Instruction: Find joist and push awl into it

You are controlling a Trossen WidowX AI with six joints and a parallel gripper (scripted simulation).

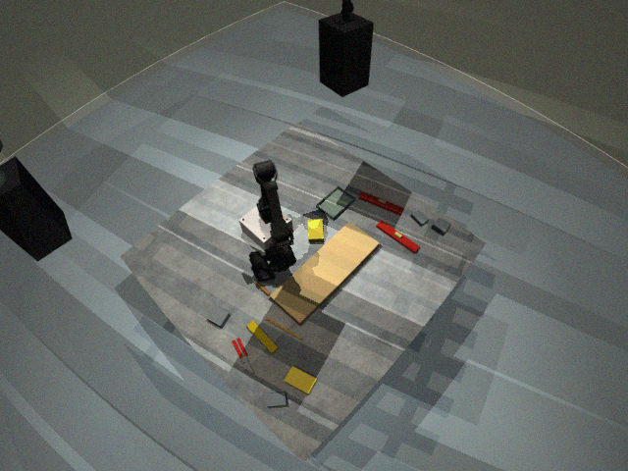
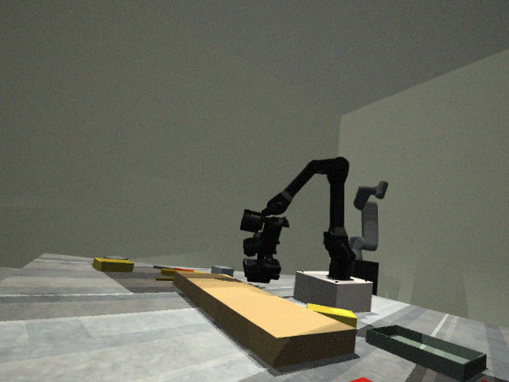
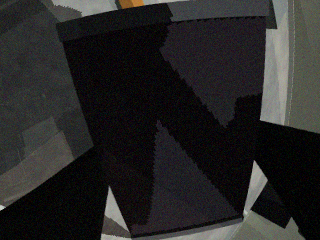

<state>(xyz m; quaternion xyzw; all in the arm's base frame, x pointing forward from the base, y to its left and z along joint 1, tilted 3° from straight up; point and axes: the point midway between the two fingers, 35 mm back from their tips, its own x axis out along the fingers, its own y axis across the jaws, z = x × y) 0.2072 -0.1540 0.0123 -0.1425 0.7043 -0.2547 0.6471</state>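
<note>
The awl is 60 mm below my gripper tip, 50 mm to the right of it and 20 mm ahead of it. Also, from my gripper tip: pencil: 260 mm ahead, 80 mm to the right, 70 mm below; stud finder: 20 mm below, 20 mm behind, 10 mm to the right; yellow bar: 230 mm ahead, 170 mm to the right, 60 mm below.
</note>
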